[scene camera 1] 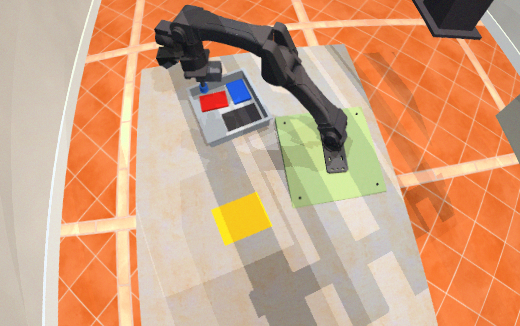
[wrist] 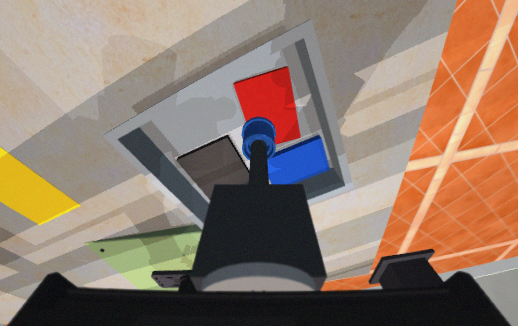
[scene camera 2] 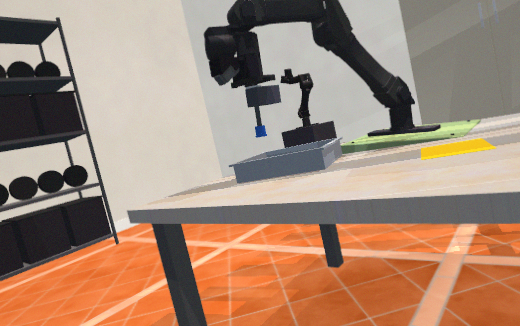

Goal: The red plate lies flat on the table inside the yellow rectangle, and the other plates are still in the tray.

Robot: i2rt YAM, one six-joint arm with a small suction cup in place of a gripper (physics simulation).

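Frame: origin at the arm's base, x ahead, y left, z up, level; millimetres.
Seen in the pictures: hand, tool point: (scene camera 1: 204,89) (wrist: 258,132) (scene camera 2: 261,136); arm's base, link origin: (scene camera 1: 332,143) (scene camera 2: 402,132).
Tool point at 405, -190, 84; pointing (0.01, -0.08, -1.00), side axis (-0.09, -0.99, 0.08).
Observation:
Pixels of each thing's top centre, then the offset from my tool point to it, as dx, dy, dz. "pt": a spot on its surface instead.
- red plate, top centre: (wrist: 270,113) (scene camera 1: 213,100) -18, -20, -90
- grey tray, top centre: (wrist: 245,165) (scene camera 2: 288,150) (scene camera 1: 227,102) -69, +20, -52
- blue plate, top centre: (wrist: 296,166) (scene camera 1: 238,90) -108, -55, -88
- black plate, top centre: (wrist: 222,179) (scene camera 1: 242,117) -116, +63, -90
- yellow rectangle, surface spot: (scene camera 2: 457,149) (scene camera 1: 234,222) pt -74, +418, -102
A red plate (scene camera 1: 214,101) (wrist: 267,100) lies flat in the grey tray (scene camera 1: 205,131) (scene camera 2: 280,167) (wrist: 150,107). A blue plate (scene camera 1: 238,92) (wrist: 300,160) and a black plate (scene camera 1: 242,117) (wrist: 215,162) lie in the same tray, apart from the red one. The tray's wall hides the plates in scene camera 2. My suction cup (scene camera 1: 204,89) (scene camera 2: 260,132) (wrist: 258,137) is blue, points down and hangs above the tray with nothing on it. In the wrist view it covers a bit of the red plate's near end. The yellow rectangle (scene camera 1: 242,218) (scene camera 2: 457,149) (wrist: 35,192) on the table bears no plate.
The arm's base stands on a green board (scene camera 1: 300,185) (scene camera 2: 460,128) (wrist: 125,255), to the right of the tray in scene camera 1. A dark shelf rack (scene camera 2: 86,131) stands at the left in scene camera 2. A dark block (scene camera 2: 309,134) with a small arm shows behind the tray.

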